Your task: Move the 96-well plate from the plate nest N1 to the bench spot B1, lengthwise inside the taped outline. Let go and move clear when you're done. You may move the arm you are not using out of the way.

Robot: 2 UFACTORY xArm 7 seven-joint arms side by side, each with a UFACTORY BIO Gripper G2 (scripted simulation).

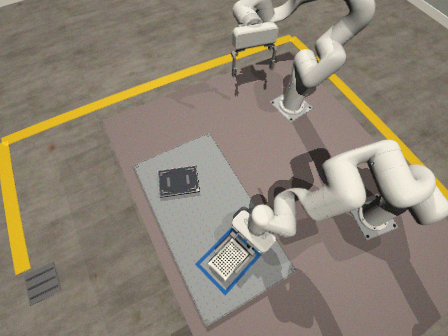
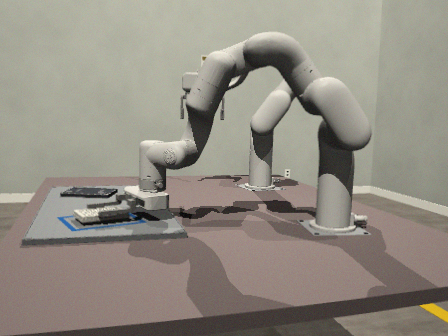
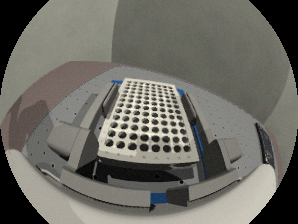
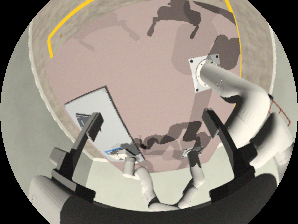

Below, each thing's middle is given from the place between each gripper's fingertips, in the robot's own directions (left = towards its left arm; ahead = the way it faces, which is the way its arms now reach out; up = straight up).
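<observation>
The white 96-well plate (image 1: 224, 264) is 58 cm to the left of my right hand, 27 cm below it and 37 cm ahead of it. As for the dark plate nest (image 1: 178, 184), my right gripper is 28 cm above it, 21 cm to the right of it and 43 cm short of it.
The dark plate nest is 6 cm ahead of my left hand, 37 cm to the right of it and 2 cm below it, and that left hand is 1 cm above the white 96-well plate.
</observation>
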